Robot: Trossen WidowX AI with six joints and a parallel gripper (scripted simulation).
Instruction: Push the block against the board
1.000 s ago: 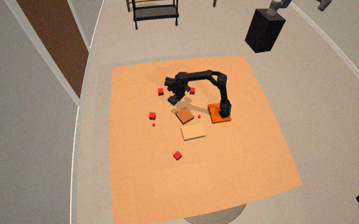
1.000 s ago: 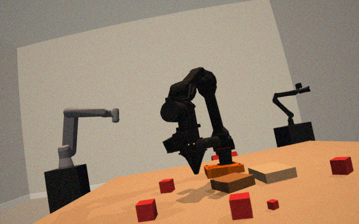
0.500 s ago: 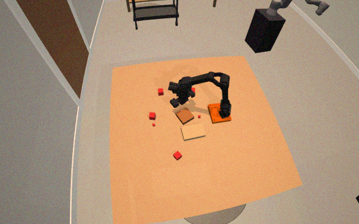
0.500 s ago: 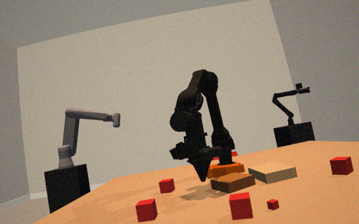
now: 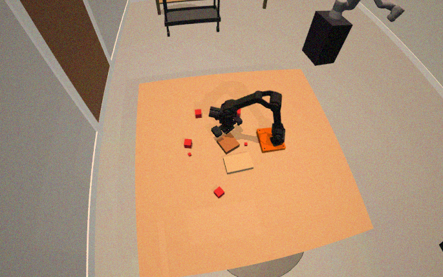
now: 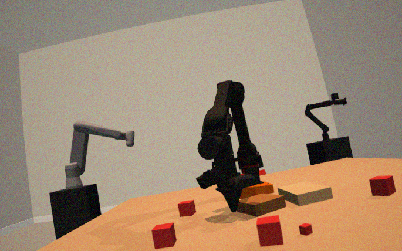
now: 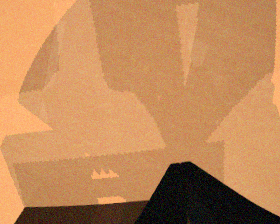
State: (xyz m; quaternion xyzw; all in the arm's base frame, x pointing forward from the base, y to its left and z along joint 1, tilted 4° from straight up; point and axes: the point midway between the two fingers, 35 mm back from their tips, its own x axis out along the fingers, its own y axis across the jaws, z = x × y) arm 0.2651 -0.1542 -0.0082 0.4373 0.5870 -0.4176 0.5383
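My gripper tip is now 1 cm short of the brown square block, 7 cm to the right of it and 1 cm below it. From my gripper tip the other things lie so: pale tan board (21 cm to the left, 1 cm above).
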